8 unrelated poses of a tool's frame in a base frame.
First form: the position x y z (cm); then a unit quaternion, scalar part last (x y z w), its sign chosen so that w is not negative.
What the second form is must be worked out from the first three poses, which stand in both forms.
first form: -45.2, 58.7, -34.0, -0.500, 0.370, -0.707, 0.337
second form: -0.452, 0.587, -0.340, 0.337, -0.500, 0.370, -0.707
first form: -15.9, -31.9, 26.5, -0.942, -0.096, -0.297, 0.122
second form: -0.159, -0.319, 0.265, 0.122, -0.942, -0.096, -0.297
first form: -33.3, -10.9, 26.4, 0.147, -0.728, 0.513, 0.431
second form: -0.333, -0.109, 0.264, 0.431, 0.147, -0.728, 0.513
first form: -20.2, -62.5, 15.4, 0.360, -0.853, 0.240, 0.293
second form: -0.202, -0.625, 0.154, 0.293, 0.360, -0.853, 0.240
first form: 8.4, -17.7, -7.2, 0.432, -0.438, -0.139, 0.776
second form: 0.084, -0.177, -0.072, 0.776, 0.432, -0.438, -0.139
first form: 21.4, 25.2, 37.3, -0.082, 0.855, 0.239, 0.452
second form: 0.214, 0.252, 0.373, 0.452, -0.082, 0.855, 0.239
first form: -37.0, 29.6, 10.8, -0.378, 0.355, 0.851, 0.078
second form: -0.370, 0.296, 0.108, 0.078, -0.378, 0.355, 0.851
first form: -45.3, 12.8, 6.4, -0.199, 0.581, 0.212, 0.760
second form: -0.453, 0.128, 0.064, 0.760, -0.199, 0.581, 0.212
